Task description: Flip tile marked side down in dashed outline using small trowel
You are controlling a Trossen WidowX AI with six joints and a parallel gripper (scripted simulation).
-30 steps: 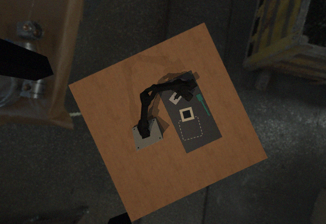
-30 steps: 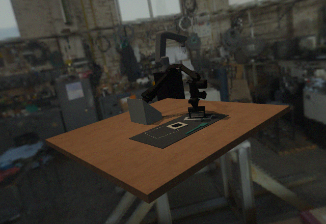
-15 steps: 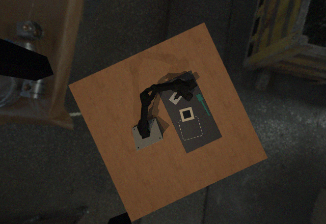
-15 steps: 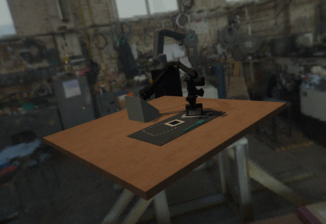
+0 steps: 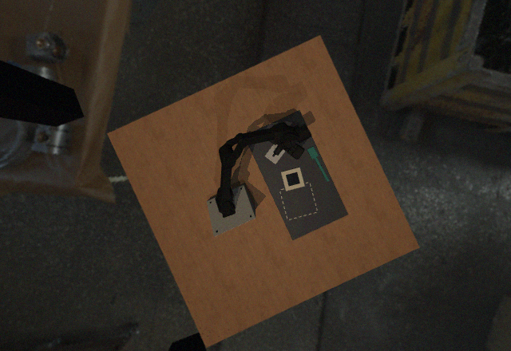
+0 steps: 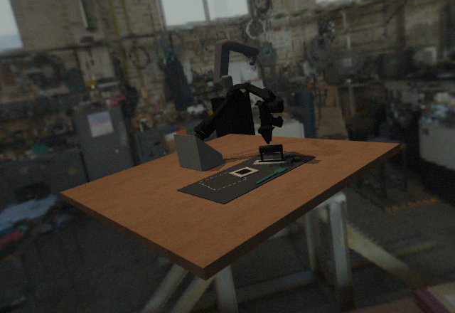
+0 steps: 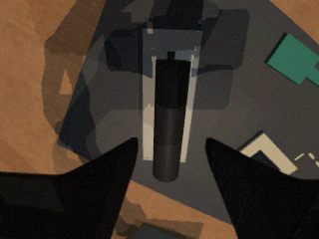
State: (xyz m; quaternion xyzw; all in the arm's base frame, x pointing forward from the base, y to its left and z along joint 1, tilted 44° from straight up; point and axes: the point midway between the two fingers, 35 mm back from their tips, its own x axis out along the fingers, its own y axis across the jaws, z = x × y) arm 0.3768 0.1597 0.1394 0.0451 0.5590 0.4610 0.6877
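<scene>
Now: the trowel 7 cm below my gripper tip, 2 cm behind it and 1 cm to the right of it. The rest, counted from my gripper tip: green flat tool: 16 cm ahead, 15 cm to the right, 10 cm below; then tile: 19 cm to the right, 10 cm below.
</scene>
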